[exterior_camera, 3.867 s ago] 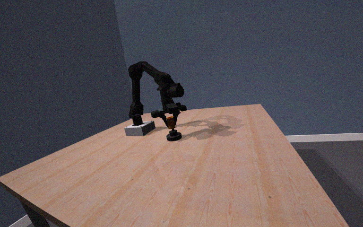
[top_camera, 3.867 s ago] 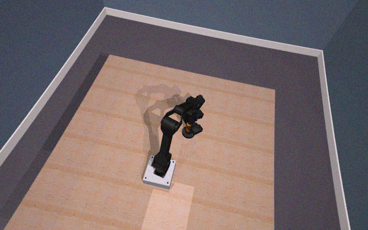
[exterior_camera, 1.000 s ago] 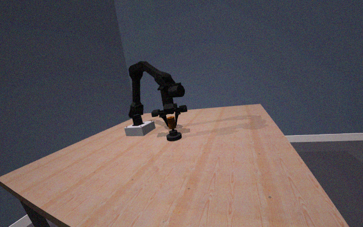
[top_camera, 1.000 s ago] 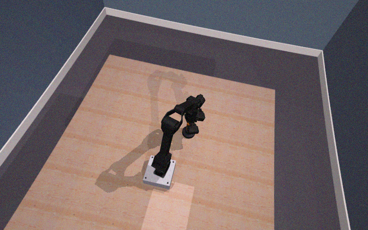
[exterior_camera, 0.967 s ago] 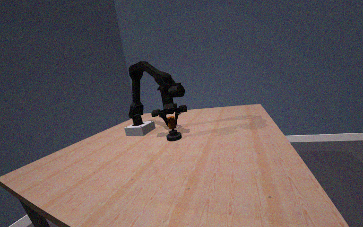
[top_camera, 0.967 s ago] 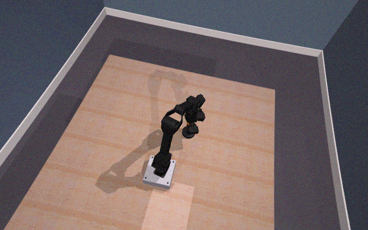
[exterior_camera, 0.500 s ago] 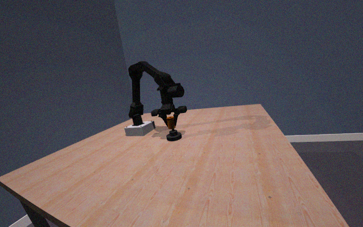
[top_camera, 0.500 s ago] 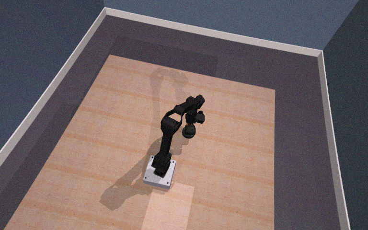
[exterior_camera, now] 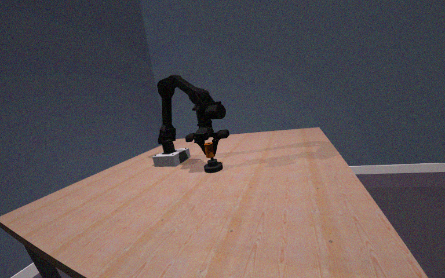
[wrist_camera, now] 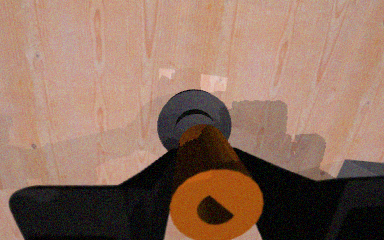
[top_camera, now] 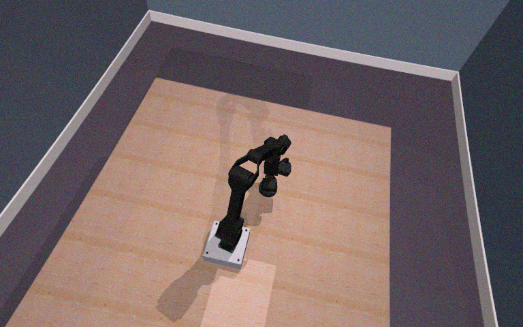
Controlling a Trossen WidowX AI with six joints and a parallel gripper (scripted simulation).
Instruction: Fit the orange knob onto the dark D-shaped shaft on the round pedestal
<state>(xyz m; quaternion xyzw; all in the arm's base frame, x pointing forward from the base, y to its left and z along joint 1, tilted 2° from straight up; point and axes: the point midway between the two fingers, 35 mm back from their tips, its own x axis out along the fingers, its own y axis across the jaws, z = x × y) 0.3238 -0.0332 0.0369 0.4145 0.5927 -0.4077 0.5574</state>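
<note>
Right now my gripper tip is 2 cm below the orange knob. From my gripper tip the other things lie so: round dark pedestal 1 cm ahead, 4 cm below.
</note>
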